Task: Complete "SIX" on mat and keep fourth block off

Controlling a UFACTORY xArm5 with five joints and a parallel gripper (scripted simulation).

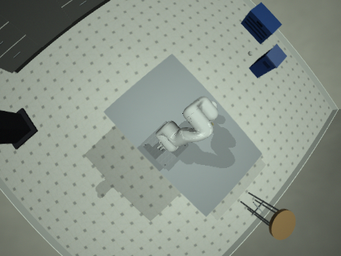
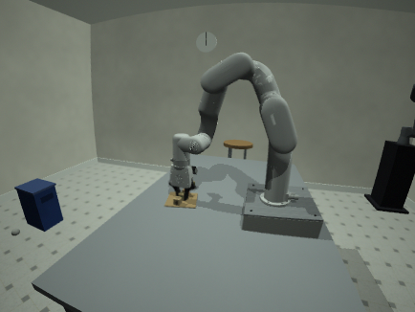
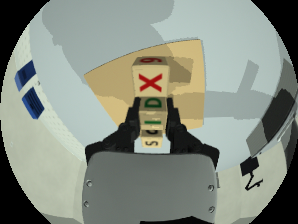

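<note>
The tan mat is 20 mm below my hand.
</note>
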